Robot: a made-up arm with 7 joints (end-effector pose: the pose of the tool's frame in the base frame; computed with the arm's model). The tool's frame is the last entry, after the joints.
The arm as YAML. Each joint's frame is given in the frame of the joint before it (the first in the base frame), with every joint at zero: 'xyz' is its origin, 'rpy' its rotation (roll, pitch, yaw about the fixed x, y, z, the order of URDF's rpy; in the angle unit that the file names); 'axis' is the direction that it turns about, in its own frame. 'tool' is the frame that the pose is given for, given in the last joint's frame.
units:
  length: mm
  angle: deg
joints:
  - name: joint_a
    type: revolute
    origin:
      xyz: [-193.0, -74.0, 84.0]
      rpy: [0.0, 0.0, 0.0]
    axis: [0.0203, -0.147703, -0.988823]
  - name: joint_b
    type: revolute
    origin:
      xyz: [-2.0, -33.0, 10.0]
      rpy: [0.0, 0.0, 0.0]
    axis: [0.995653, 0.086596, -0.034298]
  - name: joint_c
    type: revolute
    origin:
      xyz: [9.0, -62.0, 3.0]
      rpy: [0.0, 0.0, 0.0]
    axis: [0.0, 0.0, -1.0]
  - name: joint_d
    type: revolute
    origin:
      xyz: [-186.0, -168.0, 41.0]
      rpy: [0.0, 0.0, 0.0]
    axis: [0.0, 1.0, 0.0]
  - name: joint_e
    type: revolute
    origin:
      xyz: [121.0, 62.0, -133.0]
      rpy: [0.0, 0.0, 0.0]
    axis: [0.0, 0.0, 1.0]
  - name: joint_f
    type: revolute
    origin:
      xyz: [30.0, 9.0, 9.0]
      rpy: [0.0, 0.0, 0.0]
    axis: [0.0, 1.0, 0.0]
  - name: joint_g
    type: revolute
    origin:
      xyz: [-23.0, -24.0, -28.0]
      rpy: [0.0, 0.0, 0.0]
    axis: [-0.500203, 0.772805, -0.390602]
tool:
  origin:
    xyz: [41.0, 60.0, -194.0]
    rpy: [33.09, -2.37, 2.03]
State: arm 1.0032 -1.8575 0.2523 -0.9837 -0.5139 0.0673 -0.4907
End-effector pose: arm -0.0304 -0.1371 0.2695 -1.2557 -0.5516 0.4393
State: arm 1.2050 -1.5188 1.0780 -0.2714 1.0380 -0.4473 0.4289
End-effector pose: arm -0.4642 -0.2082 0.1889 -1.3968 0.2125 -0.8803
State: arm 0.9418 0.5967 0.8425 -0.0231 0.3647 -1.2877 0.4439
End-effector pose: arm -0.1876 -0.2139 -0.1687 0.2690 -1.3682 -1.5156
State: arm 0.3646 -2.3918 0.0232 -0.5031 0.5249 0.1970 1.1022
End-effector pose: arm -0.2443 -0.0284 0.4290 -2.5952 0.1348 -0.6136
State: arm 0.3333 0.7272 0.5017 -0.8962 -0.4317 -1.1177 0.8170
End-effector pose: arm -0.2064 -0.4265 -0.1030 0.4411 -1.3948 -1.8138
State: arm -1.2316 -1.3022 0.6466 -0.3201 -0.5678 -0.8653 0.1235
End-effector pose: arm 0.0746 -0.0720 0.3543 0.1613 -1.9865 0.9701
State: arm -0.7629 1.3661 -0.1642 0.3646 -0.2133 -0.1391 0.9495
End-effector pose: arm -0.5501 -0.1251 -0.1330 0.7090 1.6459 0.4855
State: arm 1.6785 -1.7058 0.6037 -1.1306 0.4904 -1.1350 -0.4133
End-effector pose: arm 0.0031 -0.1612 0.1472 -1.0449 0.4260 1.1325
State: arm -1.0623 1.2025 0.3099 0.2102 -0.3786 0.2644 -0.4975
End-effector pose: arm -0.4380 -0.0445 -0.0548 1.4234 1.2018 -0.1028
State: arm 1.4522 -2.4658 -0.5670 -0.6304 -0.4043 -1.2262 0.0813
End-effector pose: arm -0.0173 -0.3076 0.1237 -0.9514 0.2935 0.5939
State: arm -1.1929 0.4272 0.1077 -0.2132 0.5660 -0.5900 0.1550
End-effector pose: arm -0.1687 -0.0015 -0.1509 1.2783 0.1145 1.3969
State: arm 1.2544 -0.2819 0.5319 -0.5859 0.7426 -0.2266 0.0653
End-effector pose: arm -0.3420 -0.2660 -0.0168 -0.4118 -0.5760 -0.7130
